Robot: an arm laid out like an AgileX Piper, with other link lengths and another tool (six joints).
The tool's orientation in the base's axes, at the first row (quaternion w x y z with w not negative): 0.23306, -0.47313, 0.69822, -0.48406
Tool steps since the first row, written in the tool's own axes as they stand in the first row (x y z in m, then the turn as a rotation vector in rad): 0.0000, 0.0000, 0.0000, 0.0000, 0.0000, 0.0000; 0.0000, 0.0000, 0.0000, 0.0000, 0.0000, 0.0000; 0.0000, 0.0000, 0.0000, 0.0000, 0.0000, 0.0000; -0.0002, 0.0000, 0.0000, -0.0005, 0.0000, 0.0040; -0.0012, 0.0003, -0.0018, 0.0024, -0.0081, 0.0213; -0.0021, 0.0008, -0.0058, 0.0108, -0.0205, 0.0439; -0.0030, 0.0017, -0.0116, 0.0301, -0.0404, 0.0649; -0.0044, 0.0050, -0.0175, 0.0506, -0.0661, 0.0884; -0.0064, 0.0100, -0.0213, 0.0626, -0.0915, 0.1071; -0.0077, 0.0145, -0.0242, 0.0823, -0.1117, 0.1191
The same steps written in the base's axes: 0.0000, 0.0000, 0.0000, 0.0000, 0.0000, 0.0000; 0.0000, 0.0000, 0.0000, 0.0000, 0.0000, 0.0000; 0.0000, 0.0000, 0.0000, 0.0000, 0.0000, 0.0000; 0.0001, 0.0002, 0.0000, 0.0034, -0.0014, -0.0018; -0.0010, 0.0019, 0.0003, 0.0191, -0.0125, -0.0014; -0.0040, 0.0046, 0.0015, 0.0385, -0.0313, 0.0013; -0.0085, 0.0081, 0.0030, 0.0551, -0.0596, 0.0128; -0.0139, 0.0123, 0.0023, 0.0756, -0.0906, 0.0286; -0.0182, 0.0162, -0.0008, 0.0959, -0.1119, 0.0451; -0.0219, 0.0191, -0.0038, 0.1054, -0.1365, 0.0607
